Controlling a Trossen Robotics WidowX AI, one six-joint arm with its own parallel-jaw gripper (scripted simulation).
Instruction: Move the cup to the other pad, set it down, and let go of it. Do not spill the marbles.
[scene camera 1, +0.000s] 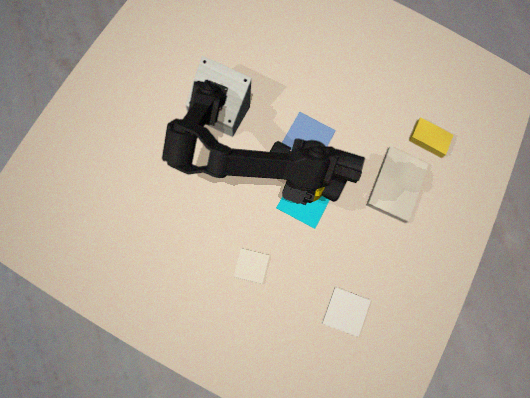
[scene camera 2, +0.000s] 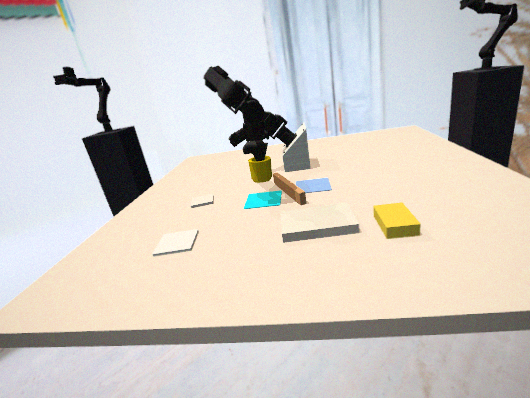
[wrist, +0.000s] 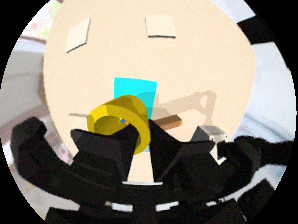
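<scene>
So you can picture it, my gripper (scene camera 1: 300, 181) is 1.07 m from the lens, and there's a yellow block (scene camera 1: 426, 135) that's 1.30 m from the lens.
</scene>
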